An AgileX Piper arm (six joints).
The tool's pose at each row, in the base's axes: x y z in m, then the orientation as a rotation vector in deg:
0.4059 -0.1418 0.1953 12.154 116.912 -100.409
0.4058 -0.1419 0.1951 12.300 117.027 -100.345
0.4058 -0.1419 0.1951 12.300 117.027 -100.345
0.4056 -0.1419 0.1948 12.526 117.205 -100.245
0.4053 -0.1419 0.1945 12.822 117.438 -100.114
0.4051 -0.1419 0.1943 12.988 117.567 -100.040
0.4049 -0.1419 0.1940 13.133 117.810 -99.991
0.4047 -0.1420 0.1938 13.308 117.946 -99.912
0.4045 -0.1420 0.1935 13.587 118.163 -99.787
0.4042 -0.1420 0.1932 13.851 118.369 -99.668
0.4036 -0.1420 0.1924 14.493 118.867 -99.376
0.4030 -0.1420 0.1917 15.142 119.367 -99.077
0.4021 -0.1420 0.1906 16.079 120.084 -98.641
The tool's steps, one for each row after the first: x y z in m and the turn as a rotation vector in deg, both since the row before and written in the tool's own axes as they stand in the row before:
0.0002 0.0001 0.0001 -0.060 0.125 0.051
0.0000 0.0000 0.0000 0.000 0.000 0.000
0.0003 0.0002 0.0000 -0.093 0.193 0.078
0.0004 0.0002 0.0000 -0.122 0.253 0.102
0.0003 0.0001 0.0000 -0.068 0.141 0.058
0.0003 0.0002 0.0000 -0.102 0.213 -0.019
0.0003 0.0001 0.0001 -0.072 0.149 0.061
0.0003 0.0002 0.0000 -0.114 0.238 0.096
0.0004 0.0002 0.0000 -0.109 0.225 0.091
0.0009 0.0005 0.0000 -0.264 0.547 0.221
0.0008 0.0004 0.0000 -0.266 0.551 0.224
0.0013 0.0006 0.0000 -0.383 0.795 0.322

